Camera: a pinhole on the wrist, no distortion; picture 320 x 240 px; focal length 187.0 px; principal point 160.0 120.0 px. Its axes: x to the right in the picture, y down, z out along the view. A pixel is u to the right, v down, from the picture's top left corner.
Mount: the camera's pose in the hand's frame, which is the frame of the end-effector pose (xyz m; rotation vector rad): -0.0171 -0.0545 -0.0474 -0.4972 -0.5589 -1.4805
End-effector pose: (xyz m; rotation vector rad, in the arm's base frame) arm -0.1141 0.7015 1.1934 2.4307 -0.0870 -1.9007
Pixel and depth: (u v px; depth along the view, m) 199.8 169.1 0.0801
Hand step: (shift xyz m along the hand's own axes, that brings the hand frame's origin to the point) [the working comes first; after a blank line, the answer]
In the camera's frame: 0.0170 0.0210 0.0801

0.0005 -0.0169 0.0263
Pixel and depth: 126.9 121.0 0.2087
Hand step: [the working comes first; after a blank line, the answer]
In the camera's frame: -0.0369 0.0011 0.2087

-0.0257 0.1049 0.0920
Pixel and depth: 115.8 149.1 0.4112
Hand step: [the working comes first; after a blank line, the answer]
In the camera's frame: -0.0972 0.0640 0.4112

0.0275 0.2808 0.2137
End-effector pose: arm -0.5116 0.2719 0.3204 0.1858 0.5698 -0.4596
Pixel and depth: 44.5 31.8 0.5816
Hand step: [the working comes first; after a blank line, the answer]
In the camera's frame: -0.3592 -0.2743 0.5816

-0.3206 0.5796 0.1726
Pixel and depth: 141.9 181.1 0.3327
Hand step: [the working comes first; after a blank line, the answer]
In the camera's frame: -0.0322 0.1087 0.3327

0.0763 0.1827 0.1946
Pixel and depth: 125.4 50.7 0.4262
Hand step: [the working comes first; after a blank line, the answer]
In the camera's frame: -0.0789 -0.1579 0.4262

-0.1947 0.2680 0.2306
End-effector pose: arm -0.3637 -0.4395 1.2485 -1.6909 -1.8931 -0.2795
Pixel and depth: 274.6 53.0 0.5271
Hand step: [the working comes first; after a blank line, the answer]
In the camera's frame: 0.3230 -0.1889 0.5271

-0.2261 0.0169 0.5601
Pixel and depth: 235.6 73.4 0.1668
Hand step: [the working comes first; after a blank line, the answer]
In the camera's frame: 0.0674 -0.0416 0.1668

-0.0654 -0.0042 0.1236
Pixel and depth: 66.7 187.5 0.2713
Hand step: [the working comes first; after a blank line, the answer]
In the camera's frame: -0.1354 0.0979 0.2713

0.0673 0.2242 0.0818
